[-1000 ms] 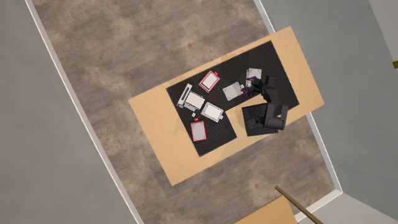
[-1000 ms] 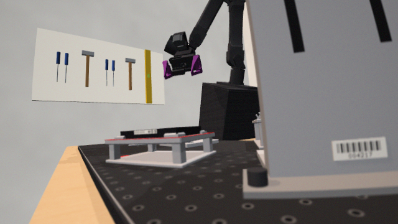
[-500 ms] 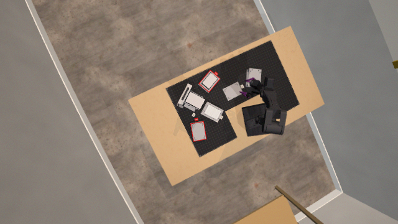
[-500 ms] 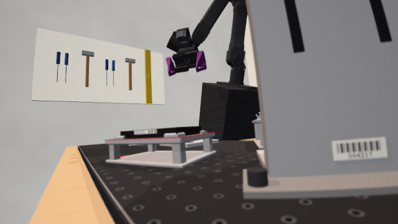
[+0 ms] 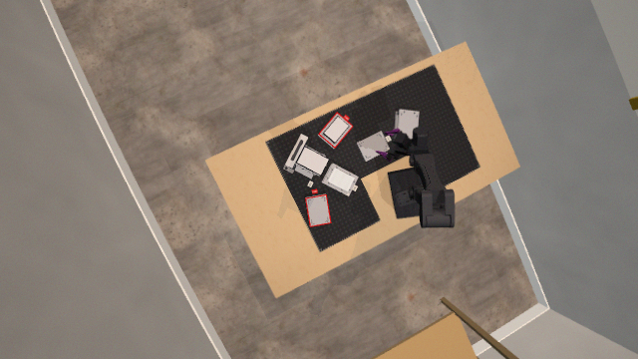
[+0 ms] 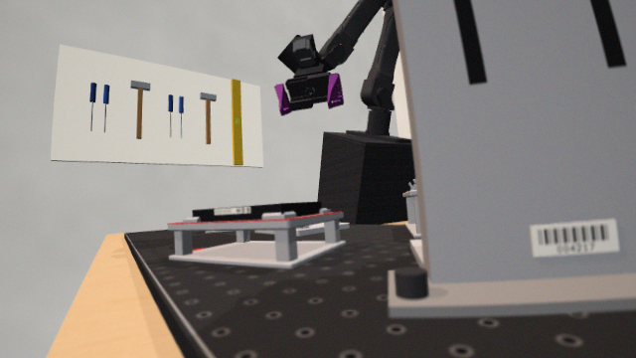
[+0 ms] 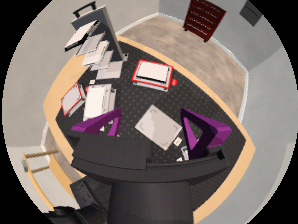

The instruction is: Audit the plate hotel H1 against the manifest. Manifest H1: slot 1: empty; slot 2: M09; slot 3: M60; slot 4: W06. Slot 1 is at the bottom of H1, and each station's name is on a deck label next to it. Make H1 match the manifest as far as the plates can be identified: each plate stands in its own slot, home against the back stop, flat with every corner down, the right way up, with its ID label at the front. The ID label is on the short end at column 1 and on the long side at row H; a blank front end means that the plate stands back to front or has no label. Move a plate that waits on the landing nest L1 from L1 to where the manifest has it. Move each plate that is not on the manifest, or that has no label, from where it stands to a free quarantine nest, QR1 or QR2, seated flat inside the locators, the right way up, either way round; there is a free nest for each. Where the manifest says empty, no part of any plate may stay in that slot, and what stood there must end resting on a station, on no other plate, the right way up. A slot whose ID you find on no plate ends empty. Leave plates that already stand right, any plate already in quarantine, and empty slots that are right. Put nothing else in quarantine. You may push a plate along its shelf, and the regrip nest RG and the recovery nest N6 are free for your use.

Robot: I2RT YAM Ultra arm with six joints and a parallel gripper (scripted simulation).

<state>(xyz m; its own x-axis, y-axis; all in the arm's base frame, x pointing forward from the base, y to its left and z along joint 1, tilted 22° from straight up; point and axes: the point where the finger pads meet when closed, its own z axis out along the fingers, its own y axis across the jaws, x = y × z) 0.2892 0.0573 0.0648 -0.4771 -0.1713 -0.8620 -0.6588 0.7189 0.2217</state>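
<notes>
My gripper is now 100 mm past the white well plate, 220 mm to the right of it and 180 mm above it. Also, from my hand: plate hotel H1 (100 mm ahead, 390 mm to the left, 90 mm below); then red-rimmed nest (210 mm behind, 390 mm to the left, 210 mm below); then black-sided plate (160 mm ahead, 130 mm to the left, 200 mm below).
</notes>
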